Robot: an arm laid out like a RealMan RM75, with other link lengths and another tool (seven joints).
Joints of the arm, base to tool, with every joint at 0 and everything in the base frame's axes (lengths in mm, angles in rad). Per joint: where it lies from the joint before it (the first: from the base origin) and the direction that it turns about. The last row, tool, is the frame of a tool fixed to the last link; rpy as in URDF.
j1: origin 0.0 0.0 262.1 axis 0 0 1
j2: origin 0.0 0.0 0.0 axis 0 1 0
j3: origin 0.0 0.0 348.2 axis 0 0 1
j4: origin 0.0 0.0 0.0 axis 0 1 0
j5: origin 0.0 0.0 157.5 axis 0 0 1
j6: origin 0.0 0.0 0.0 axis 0 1 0
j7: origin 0.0 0.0 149.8 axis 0 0 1
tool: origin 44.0 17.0 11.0 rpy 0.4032 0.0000 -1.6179
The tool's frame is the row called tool.
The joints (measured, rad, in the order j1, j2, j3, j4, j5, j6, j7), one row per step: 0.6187, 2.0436, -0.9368, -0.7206, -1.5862, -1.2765, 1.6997; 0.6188, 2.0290, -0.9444, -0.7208, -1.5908, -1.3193, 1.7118; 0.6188, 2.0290, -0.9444, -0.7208, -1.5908, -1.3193, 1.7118; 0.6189, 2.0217, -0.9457, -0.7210, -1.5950, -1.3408, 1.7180; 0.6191, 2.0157, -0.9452, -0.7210, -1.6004, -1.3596, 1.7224; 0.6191, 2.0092, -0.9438, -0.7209, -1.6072, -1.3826, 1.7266; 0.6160, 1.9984, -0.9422, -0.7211, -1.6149, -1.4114, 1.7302; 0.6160, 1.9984, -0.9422, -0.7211, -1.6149, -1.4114, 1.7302; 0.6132, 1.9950, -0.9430, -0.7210, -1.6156, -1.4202, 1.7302; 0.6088, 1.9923, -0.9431, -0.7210, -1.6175, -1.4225, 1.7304; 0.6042, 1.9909, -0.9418, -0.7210, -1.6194, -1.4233, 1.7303; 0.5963, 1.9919, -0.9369, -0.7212, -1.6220, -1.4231, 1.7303; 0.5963, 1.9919, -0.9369, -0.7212, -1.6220, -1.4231, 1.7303
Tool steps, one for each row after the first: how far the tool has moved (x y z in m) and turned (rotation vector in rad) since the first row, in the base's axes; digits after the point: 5 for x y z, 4 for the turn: 0.00039, -0.00494, 0.00405, -0.0339, -0.0024, 0.0241; 0.00039, -0.00494, 0.00405, -0.0339, -0.0024, 0.0241; 0.00092, -0.00731, 0.00636, -0.0501, -0.0042, 0.0348; 0.00158, -0.00936, 0.00832, -0.0637, -0.0067, 0.0439; 0.00241, -0.01200, 0.01049, -0.0800, -0.0095, 0.0550; 0.00518, -0.01559, 0.01443, -0.0979, -0.0154, 0.0669; 0.00518, -0.01559, 0.01443, -0.0979, -0.0154, 0.0669; 0.00655, -0.01719, 0.01561, -0.1032, -0.0168, 0.0699; 0.00890, -0.01834, 0.01657, -0.1043, -0.0199, 0.0667; 0.01110, -0.01938, 0.01719, -0.1039, -0.0218, 0.0619; 0.01407, -0.02118, 0.01727, -0.1016, -0.0205, 0.0519; 0.01407, -0.02118, 0.01727, -0.1016, -0.0205, 0.0519
